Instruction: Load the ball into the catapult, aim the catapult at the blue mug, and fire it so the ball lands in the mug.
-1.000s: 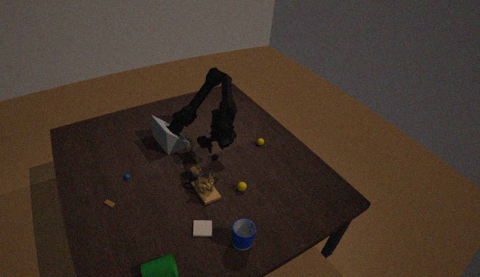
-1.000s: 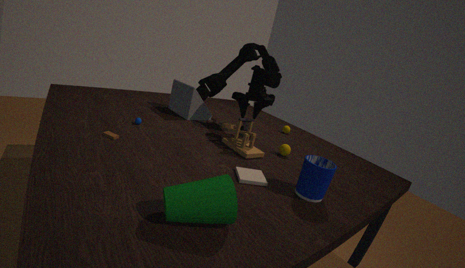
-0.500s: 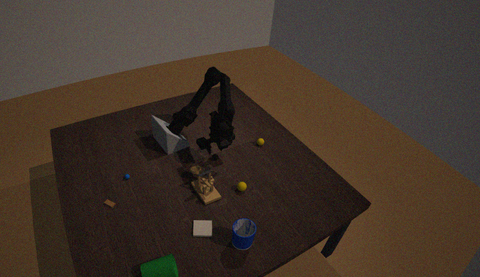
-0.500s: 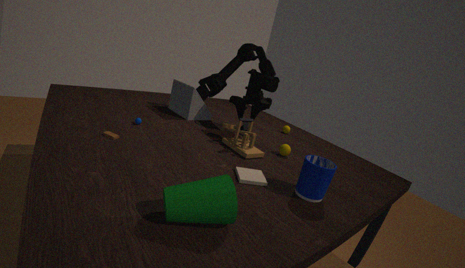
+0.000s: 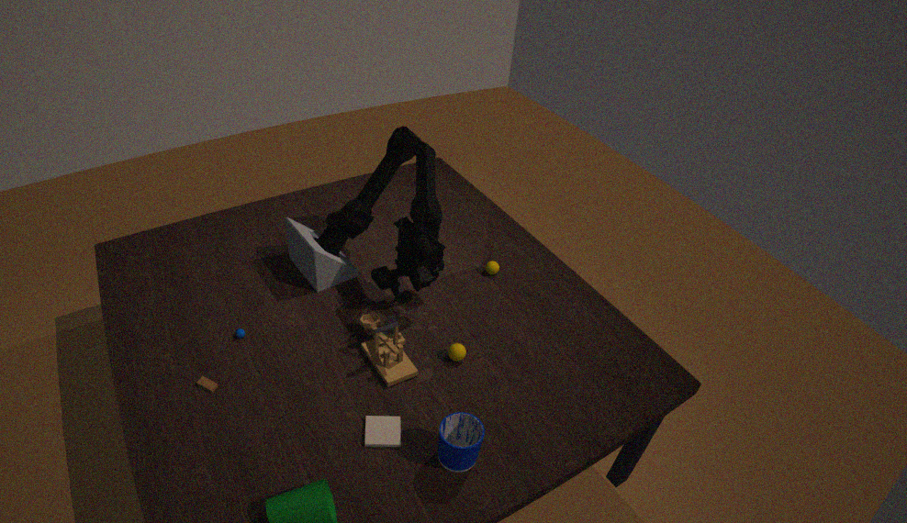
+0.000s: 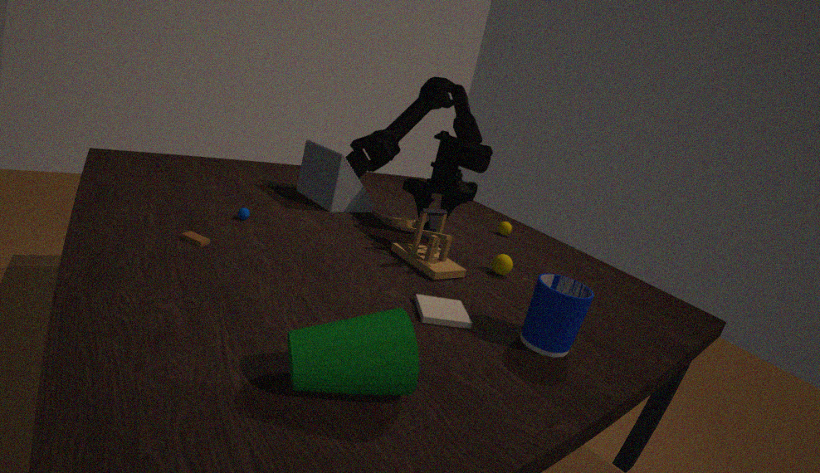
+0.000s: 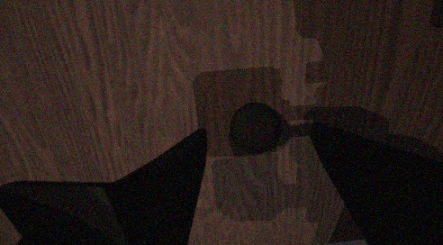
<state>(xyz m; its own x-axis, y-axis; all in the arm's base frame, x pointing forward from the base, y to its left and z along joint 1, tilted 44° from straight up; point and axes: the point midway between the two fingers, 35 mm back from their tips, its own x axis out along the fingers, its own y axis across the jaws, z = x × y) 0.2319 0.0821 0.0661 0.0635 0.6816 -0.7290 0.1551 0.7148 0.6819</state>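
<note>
Right now my gripper tip is 10 mm above the dark ball. Round my gripper tip: wooden catapult 140 mm to the right, 110 mm ahead, 30 mm above; white tile 310 mm to the right, 300 mm ahead, 20 mm below; yellow ball 230 mm ahead, 30 mm to the right.
</note>
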